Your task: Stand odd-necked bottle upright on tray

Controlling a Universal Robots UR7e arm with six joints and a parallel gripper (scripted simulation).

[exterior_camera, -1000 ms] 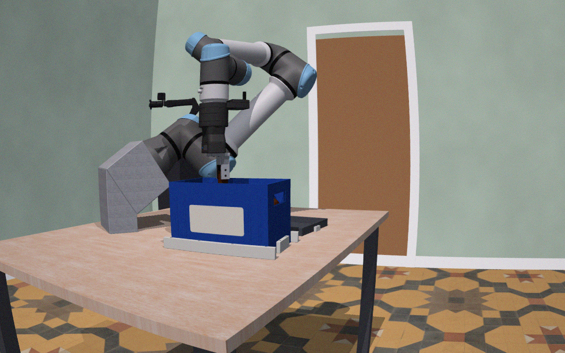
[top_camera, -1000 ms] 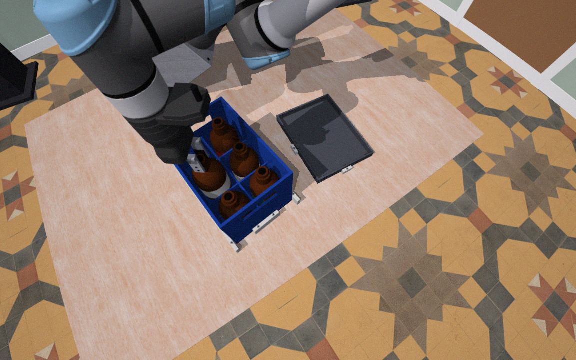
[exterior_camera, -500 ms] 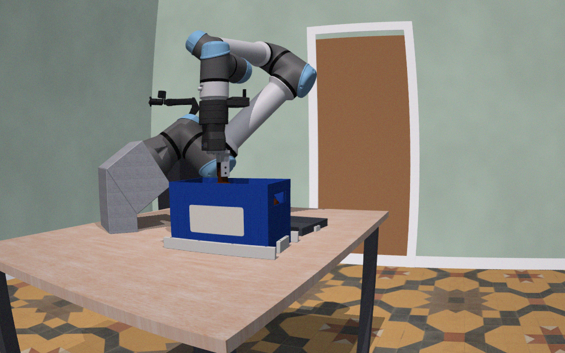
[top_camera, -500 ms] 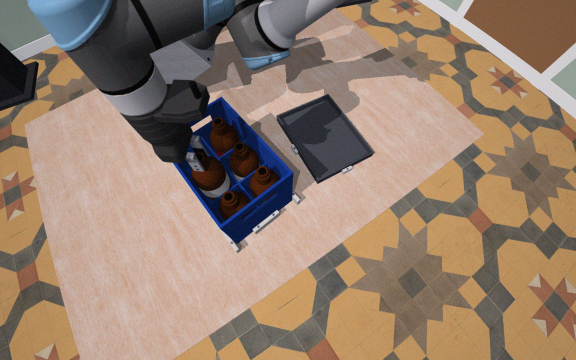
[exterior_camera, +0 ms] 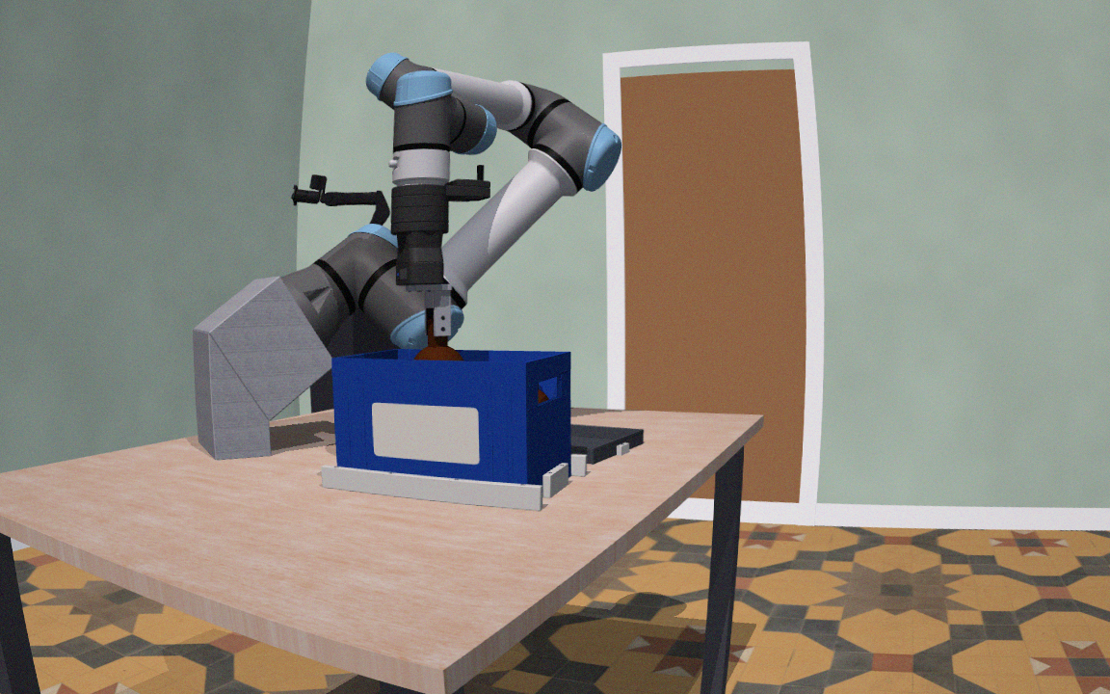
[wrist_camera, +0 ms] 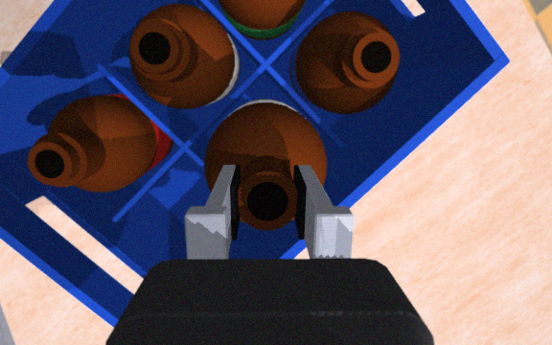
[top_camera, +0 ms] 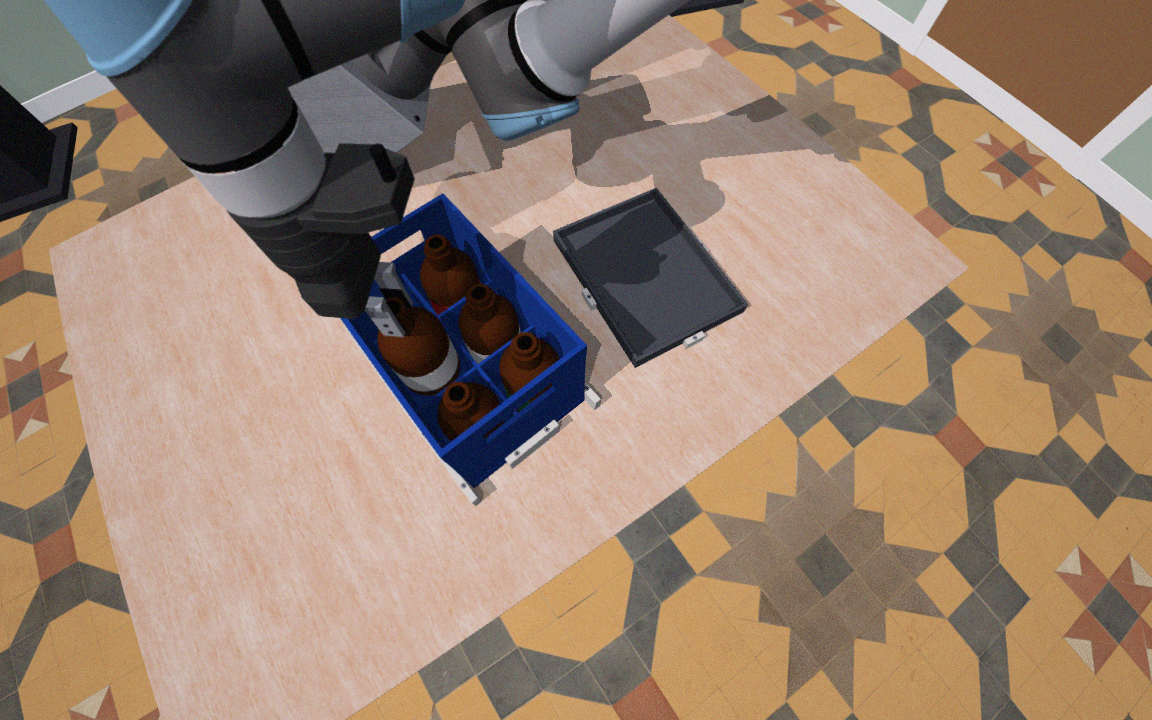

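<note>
Now: the blue crate 140 mm below my hand, 40 mm to the left of it and 10 mm behind it. The rest, counted from my hand: glass bottle: 130 mm below, 110 mm behind, 60 mm to the left; dark tray: 340 mm to the left, 210 mm below, 70 mm behind.
</note>
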